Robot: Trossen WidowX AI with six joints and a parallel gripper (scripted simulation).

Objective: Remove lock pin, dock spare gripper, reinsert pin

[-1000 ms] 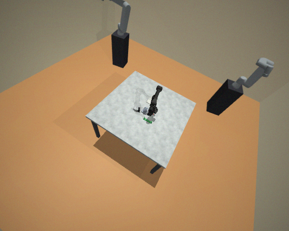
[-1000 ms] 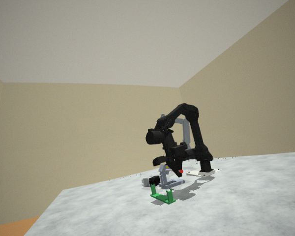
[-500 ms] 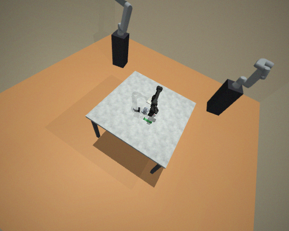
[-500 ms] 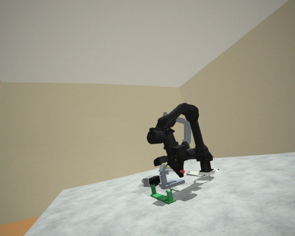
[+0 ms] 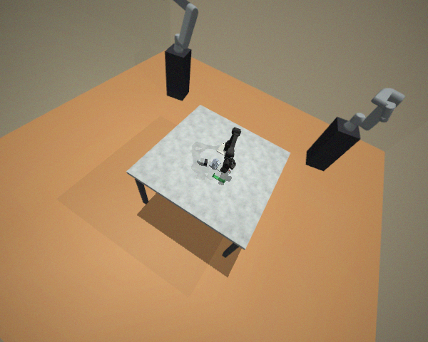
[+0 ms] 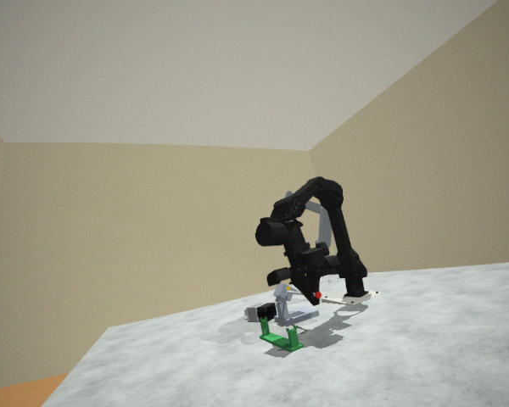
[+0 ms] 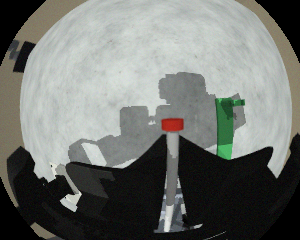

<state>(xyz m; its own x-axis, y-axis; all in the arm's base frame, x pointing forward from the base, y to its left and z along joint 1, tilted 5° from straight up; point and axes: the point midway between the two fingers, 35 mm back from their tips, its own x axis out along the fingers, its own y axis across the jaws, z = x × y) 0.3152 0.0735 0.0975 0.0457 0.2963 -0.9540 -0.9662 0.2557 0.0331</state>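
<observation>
My gripper tip is now 90 mm short of the green cradle, 50 mm to the left of it and 40 mm above it. The rest, counted from my gripper tip: spare gripper (20 mm behind, 280 mm to the right, 40 mm below); mount socket (50 mm behind, 150 mm to the right, 10 mm below).
</observation>
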